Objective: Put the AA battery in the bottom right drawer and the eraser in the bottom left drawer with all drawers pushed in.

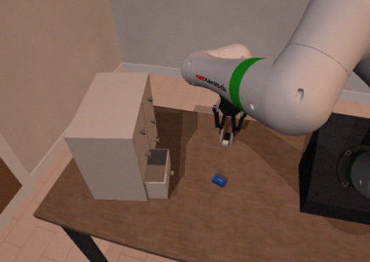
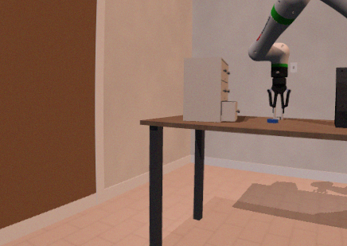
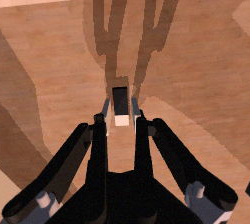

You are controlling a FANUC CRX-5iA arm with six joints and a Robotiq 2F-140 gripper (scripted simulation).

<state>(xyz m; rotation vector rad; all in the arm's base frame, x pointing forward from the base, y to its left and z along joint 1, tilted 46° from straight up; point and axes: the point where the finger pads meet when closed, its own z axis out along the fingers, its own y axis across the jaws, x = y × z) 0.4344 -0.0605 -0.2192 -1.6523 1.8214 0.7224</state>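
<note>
The blue AA battery lies 210 mm to the left of my hand, 20 mm below it and 10 mm ahead of it. Also, from my hand: orange AA battery (350 mm ahead, 140 mm to the left, 20 mm below); eraser (30 mm below, 10 mm to the left).
</note>
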